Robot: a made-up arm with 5 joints.
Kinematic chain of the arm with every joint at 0, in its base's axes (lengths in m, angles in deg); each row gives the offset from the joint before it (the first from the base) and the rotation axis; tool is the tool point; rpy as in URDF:
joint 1: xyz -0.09 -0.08 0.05 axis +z
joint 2: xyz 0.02 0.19 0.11 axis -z
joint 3: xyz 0 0.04 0.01 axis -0.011 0.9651 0.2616
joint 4: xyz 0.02 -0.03 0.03 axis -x
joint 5: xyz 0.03 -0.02 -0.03 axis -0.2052 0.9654 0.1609
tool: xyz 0.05 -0.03 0.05 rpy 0 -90 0
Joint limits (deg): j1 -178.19..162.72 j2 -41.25..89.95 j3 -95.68..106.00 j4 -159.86..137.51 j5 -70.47..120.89
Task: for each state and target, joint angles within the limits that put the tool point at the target. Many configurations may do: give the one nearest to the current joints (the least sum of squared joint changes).
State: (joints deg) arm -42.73 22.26 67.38 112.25 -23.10
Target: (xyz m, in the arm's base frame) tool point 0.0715 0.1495 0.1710
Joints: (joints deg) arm -8.94 14.12 54.40 113.04 -37.63
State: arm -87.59 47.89 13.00 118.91 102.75
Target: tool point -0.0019 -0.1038 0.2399
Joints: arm -60.89 46.03 12.74 111.47 104.70
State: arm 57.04 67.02 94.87 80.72 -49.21
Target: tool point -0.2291 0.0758 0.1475
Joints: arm 82.04 53.41 85.82 90.80 -55.73
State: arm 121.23 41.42 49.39 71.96 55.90
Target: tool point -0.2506 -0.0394 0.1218
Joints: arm 127.43 36.36 44.02 74.20 52.36
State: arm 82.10 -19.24 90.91 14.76 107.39
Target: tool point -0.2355 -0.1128 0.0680
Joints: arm 95.55 -18.21 100.48 9.49 111.72
